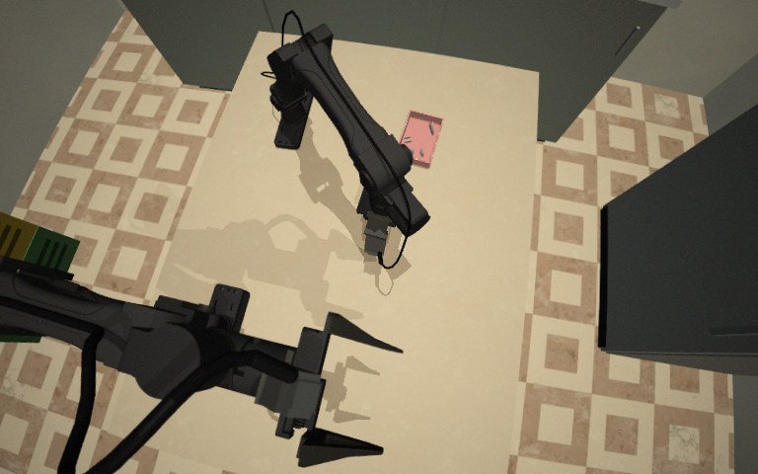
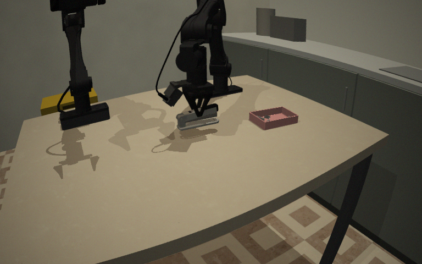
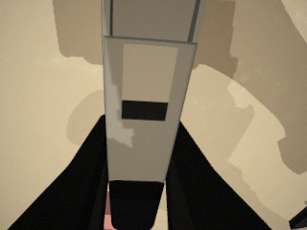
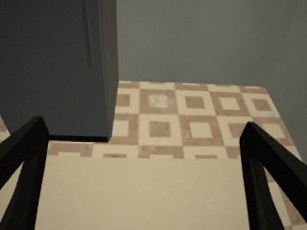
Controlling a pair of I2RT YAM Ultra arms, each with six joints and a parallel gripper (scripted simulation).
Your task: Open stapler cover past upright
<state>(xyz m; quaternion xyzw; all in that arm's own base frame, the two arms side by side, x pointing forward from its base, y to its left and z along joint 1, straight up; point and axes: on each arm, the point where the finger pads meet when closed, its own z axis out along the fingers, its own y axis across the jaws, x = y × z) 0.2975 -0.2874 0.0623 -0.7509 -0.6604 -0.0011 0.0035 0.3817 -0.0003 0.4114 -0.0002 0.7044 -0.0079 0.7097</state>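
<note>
My left hand is 1 cm above the stapler. Also, from my left hand: pink tray (4 cm ahead, 27 cm to the left, 6 cm below).
</note>
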